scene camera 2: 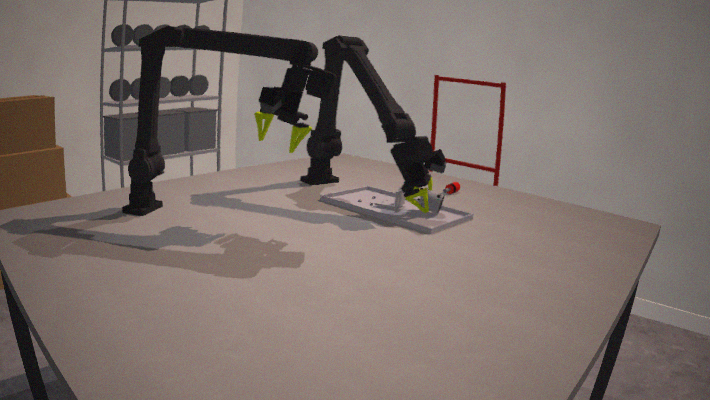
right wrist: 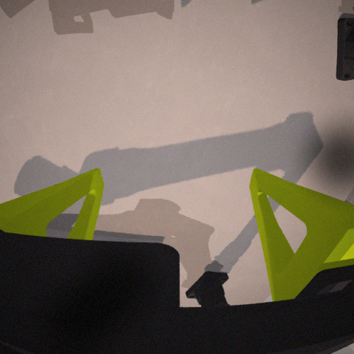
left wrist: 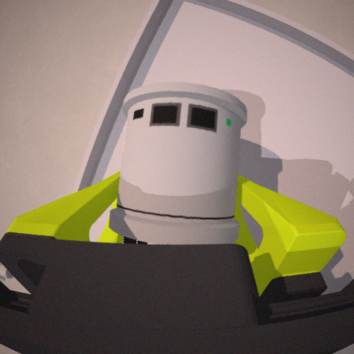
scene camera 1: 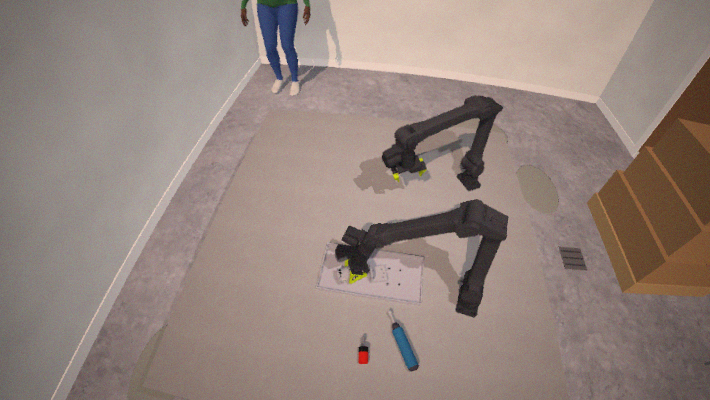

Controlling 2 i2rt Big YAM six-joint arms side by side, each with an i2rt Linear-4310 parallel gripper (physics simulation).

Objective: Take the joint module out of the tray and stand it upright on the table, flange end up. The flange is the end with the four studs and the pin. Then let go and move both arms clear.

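Places are measured from the left arm's base along level axes (x ahead, y left, z up), in millimetres.
Pixels of known places: left gripper, fingertip midpoint: (scene camera 2: 428, 207) (scene camera 1: 348, 277); right gripper, fingertip midpoint: (scene camera 2: 275, 146) (scene camera 1: 409, 178); left arm's base, link origin: (scene camera 2: 319, 181) (scene camera 1: 467, 301); right arm's base, link origin: (scene camera 2: 142, 209) (scene camera 1: 468, 181).
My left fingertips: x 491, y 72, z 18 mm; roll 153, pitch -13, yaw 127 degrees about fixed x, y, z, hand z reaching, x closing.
Ahead of a thing's pixels: the offset from my left fingertips to its middle. Level surfaces: height alone.
The light grey joint module @(dx +5, dy -4, dz +24 mm) (scene camera 1: 342, 273) (scene camera 2: 436, 202) (left wrist: 180, 155) is between my left gripper's fingers, over the far end of the tray (scene camera 1: 410, 295) (scene camera 2: 430, 230) (left wrist: 146, 45). Its end with dark square ports points away from the palm in the left wrist view; the other end is mostly hidden behind the gripper body, with a small dark bit showing. Any gap beneath the module is unclear. My left gripper (scene camera 1: 352, 271) (scene camera 2: 427, 198) (left wrist: 175, 177) is shut on the module. My right gripper (scene camera 1: 409, 175) (scene camera 2: 276, 145) (right wrist: 176, 176) is open and empty, high above the table @(dz -18 mm) (scene camera 1: 270, 200) (scene camera 2: 350, 310).
A pale bracket @(dx -104, dy -62, dz +14 mm) (scene camera 1: 380, 273) (scene camera 2: 399, 200) stands in the tray beside several small dark screws. A blue-handled tool @(dx -273, dy +172, dz +2 mm) (scene camera 1: 405, 346) and a red and black tool @(dx -155, dy +254, dz -1 mm) (scene camera 1: 363, 355) (scene camera 2: 452, 188) lie on the table beyond the tray. A person (scene camera 1: 282, 40) stands past the table.
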